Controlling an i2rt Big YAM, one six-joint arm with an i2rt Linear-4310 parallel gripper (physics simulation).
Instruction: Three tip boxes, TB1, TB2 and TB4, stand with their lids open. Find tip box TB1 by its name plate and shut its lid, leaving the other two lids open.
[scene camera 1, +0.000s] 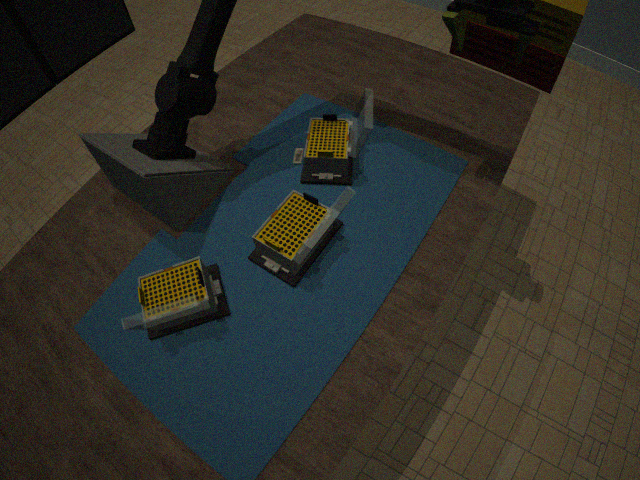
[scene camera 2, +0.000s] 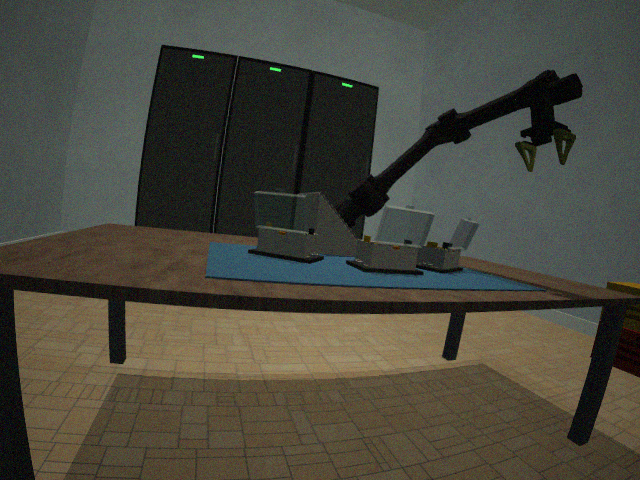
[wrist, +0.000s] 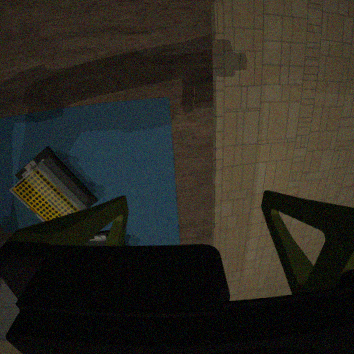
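Seen in the pictures: gripper, fingertip midpoint: (scene camera 1: 487, 58) (scene camera 2: 545, 168) (wrist: 195, 201); arm's base, link origin: (scene camera 1: 163, 152) (scene camera 2: 335, 224).
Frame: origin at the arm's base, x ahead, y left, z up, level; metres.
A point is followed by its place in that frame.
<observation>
Three tip boxes with yellow tip racks and raised clear lids stand on the blue mat (scene camera 1: 289, 361) @[x 0.451, y -0.184, z -0.084 m] (scene camera 2: 248, 271) @[x 0.455, y -0.326, z -0.084 m]. The far box (scene camera 1: 327, 138) (scene camera 2: 438, 257) @[x 0.317, y 0.177, z -0.047 m], the middle box (scene camera 1: 292, 224) (scene camera 2: 386, 255) @[x 0.373, y -0.017, z -0.046 m] and the near-left box (scene camera 1: 174, 289) (scene camera 2: 281, 243) @[x 0.265, y -0.230, z -0.051 m] have small white plates too blurred to read, so I cannot tell which is TB1. A tip box (wrist: 45, 194) @[x 0.328, y 0.269, z 0.061 m] shows at the left in the wrist view, partly behind a finger; which one is unclear. My gripper (scene camera 2: 545, 166) @[x 0.521, y 0.318, z 0.208 m] (wrist: 195, 201) @[x 0.521, y 0.318, z 0.208 m] is open and empty, high above the right end of the table; it is outside scene camera 1's view.
The arm's grey wedge base (scene camera 1: 170, 193) @[x 0.108, y -0.073, z 0.008 m] (scene camera 2: 333, 229) @[x 0.108, y -0.047, z -0.013 m] stands behind the mat's long side. The arm (scene camera 2: 413, 155) @[x 0.065, y 0.224, z 0.261 m] reaches above the boxes. The wooden table (scene camera 1: 465, 320) (scene camera 2: 155, 248) @[x 0.261, y -0.514, z -0.087 m] ends close to the mat's front edge, with tiled floor beyond. Dark cabinets (scene camera 2: 258, 144) stand behind.
</observation>
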